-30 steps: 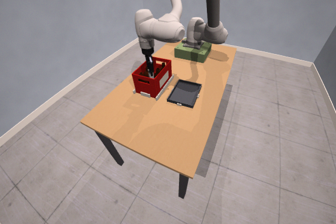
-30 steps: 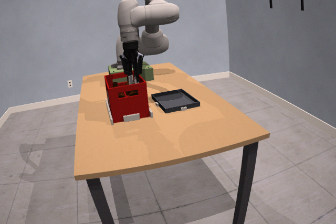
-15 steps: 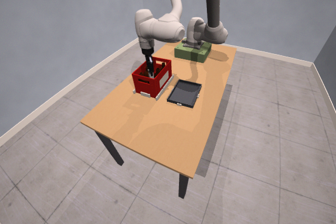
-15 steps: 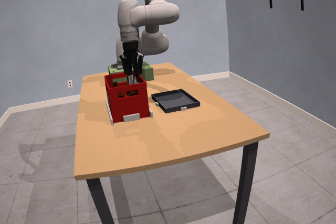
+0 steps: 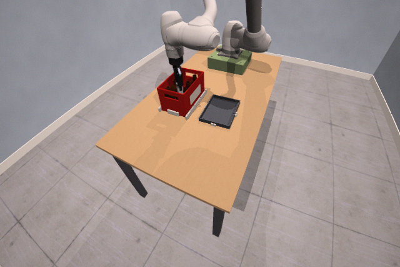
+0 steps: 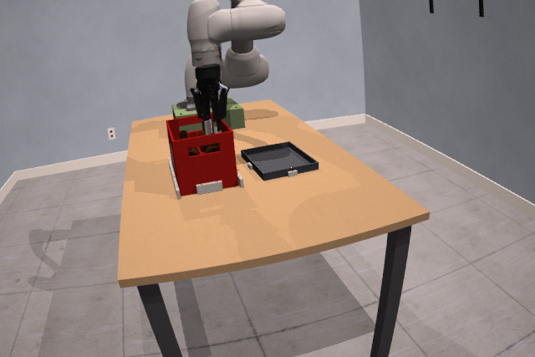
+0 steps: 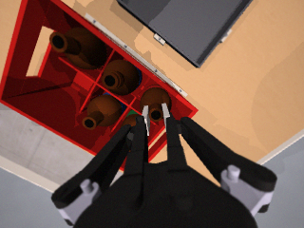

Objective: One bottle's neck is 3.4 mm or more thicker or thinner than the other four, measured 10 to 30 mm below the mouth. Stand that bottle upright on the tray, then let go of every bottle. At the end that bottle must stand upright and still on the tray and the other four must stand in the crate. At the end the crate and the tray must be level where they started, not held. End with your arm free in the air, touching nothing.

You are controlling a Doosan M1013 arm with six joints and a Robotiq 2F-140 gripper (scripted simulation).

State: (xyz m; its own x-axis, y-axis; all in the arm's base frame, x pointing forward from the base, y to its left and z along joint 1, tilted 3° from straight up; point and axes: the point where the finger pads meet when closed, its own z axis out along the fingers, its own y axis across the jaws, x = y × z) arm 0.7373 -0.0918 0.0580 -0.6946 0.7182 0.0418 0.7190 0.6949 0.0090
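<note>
Now: the glass bottle 9 cm below my hand and 8 cm to the right of it. Round my hand: dark grey tray (23 cm to the left, 16 cm below, 8 cm behind); red crate (9 cm below, 9 cm behind, 4 cm to the right).
</note>
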